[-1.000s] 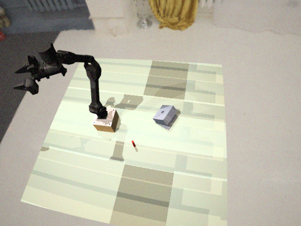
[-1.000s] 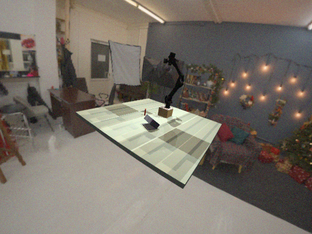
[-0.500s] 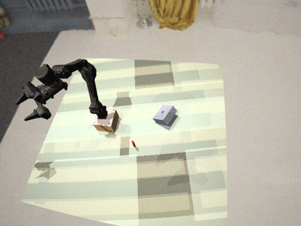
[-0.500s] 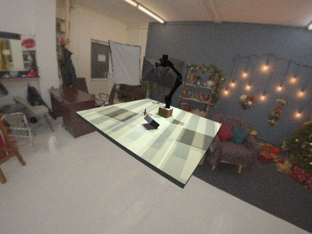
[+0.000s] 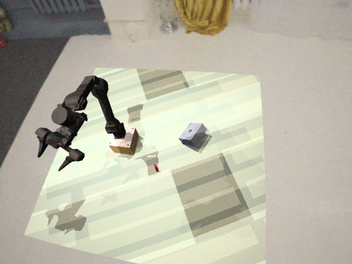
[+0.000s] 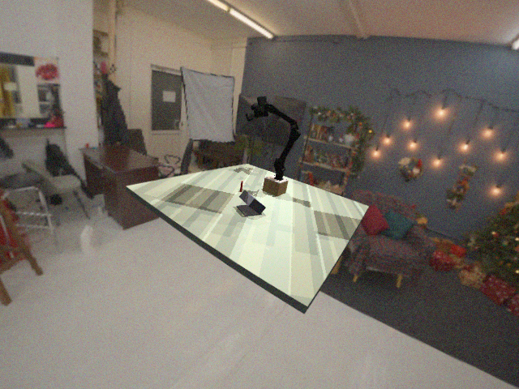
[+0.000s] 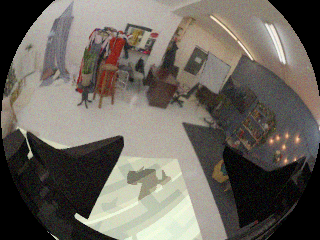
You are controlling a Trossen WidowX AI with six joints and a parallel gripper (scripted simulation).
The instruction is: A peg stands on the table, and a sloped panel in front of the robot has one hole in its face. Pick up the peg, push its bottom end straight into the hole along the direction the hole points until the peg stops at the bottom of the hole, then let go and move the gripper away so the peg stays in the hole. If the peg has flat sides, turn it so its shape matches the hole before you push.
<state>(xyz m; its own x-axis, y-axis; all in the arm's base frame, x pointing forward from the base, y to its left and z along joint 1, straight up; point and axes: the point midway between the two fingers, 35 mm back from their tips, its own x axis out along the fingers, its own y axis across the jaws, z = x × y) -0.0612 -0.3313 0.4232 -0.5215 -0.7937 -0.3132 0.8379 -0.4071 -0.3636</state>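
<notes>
Right now my gripper tip is 460 mm above the red round peg, 300 mm short of it and 180 mm to the right of it. Also, from my gripper tip: sloped grey panel 510 mm ahead, 460 mm below, 390 mm to the left.
</notes>
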